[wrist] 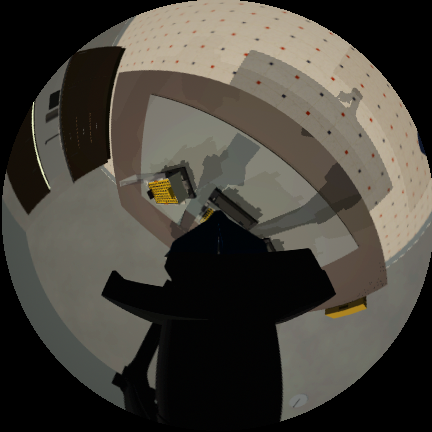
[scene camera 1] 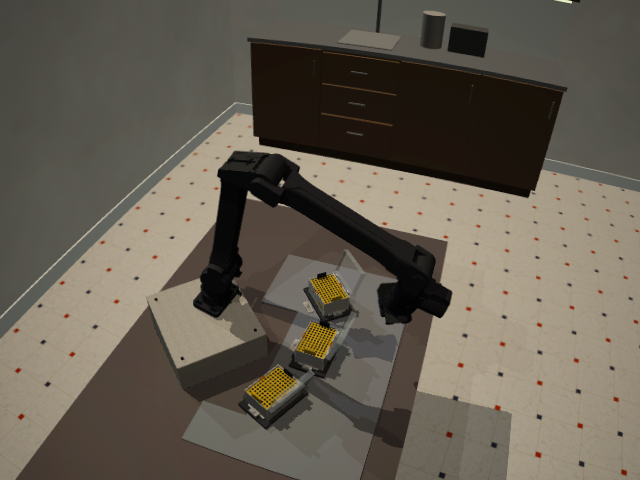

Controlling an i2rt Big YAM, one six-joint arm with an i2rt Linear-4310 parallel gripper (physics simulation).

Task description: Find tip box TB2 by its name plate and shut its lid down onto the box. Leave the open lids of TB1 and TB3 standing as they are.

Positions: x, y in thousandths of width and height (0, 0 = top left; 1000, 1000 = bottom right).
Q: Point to a tip box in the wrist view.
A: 501, 455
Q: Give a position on a clear lid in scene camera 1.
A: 546, 568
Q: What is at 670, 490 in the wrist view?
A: A grey mat.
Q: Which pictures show the gripper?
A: The wrist view and scene camera 1: all of them.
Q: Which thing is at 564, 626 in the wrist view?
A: The gripper.
